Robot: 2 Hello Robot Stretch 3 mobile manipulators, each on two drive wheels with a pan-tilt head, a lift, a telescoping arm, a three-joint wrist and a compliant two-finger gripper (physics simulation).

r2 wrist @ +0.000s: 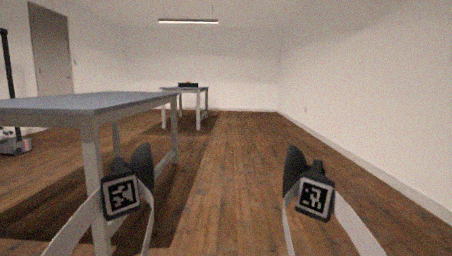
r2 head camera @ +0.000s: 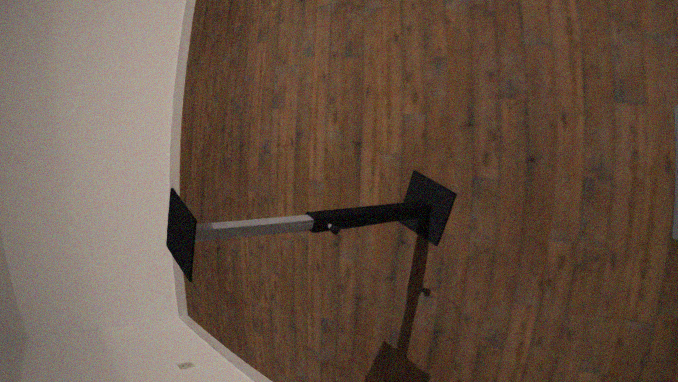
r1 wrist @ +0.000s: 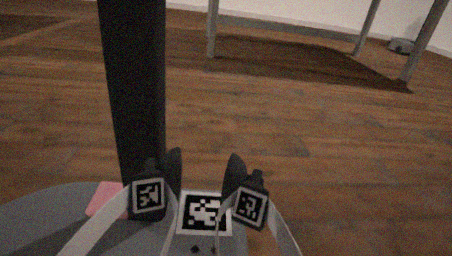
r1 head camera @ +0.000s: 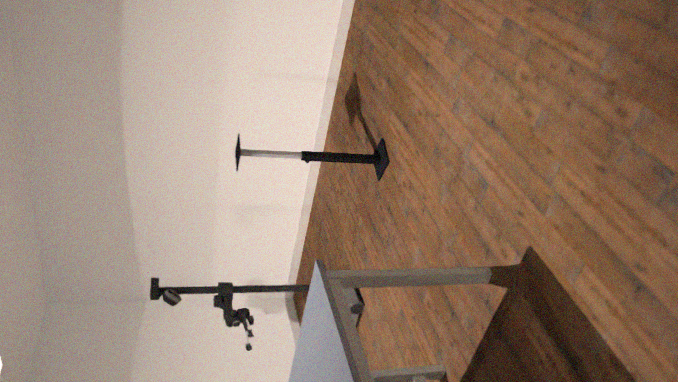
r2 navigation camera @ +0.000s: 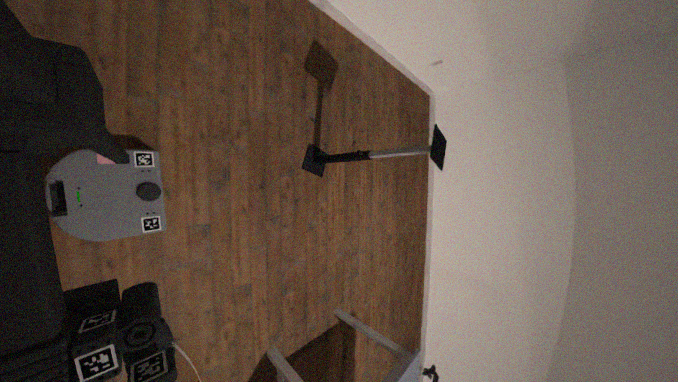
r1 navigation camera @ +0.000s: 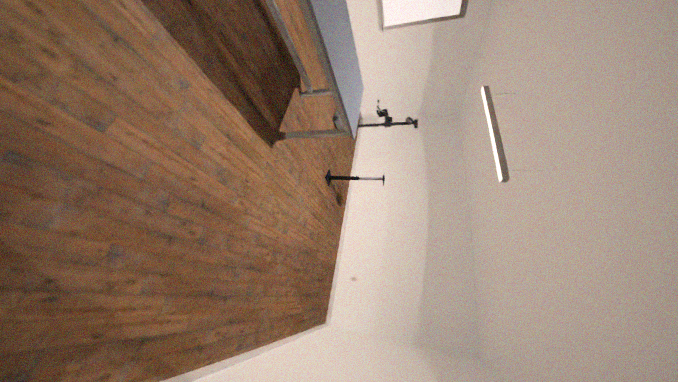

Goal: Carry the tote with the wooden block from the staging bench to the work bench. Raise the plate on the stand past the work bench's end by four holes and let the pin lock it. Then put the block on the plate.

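Observation:
The stand [r1 head camera: 340, 157] [r1 navigation camera: 343, 177] [r2 head camera: 360, 216] [r2 navigation camera: 345, 157] has a black sleeve and a grey inner post. Its black plate [r1 head camera: 238, 152] [r1 navigation camera: 383, 178] [r2 head camera: 182, 235] [r2 navigation camera: 438, 147] is level on top. A small pin knob [r2 head camera: 334, 228] shows near the sleeve's upper end. The dark tote [r2 wrist: 188, 85] sits on the staging bench [r2 wrist: 170, 89], far off, with a small reddish spot above its rim. The blue-grey work bench [r1 head camera: 320, 335] [r1 navigation camera: 340, 60] [r2 wrist: 90, 101] is nearer. Gripper r1 [r1 wrist: 204, 167] is open and empty above its own base. Gripper r2 [r2 wrist: 218, 167] is open and empty, facing past the work bench.
Robot r2's mast [r1 head camera: 270, 288] rises beyond the work bench; its base [r1 wrist: 401, 46] shows behind bench legs. Robot r1's mast [r2 wrist: 9, 65] stands left beyond that bench. A white wall [r2 wrist: 370, 90] runs along the right in the r2 wrist view. r2's own base [r2 navigation camera: 107, 200] shows below its camera.

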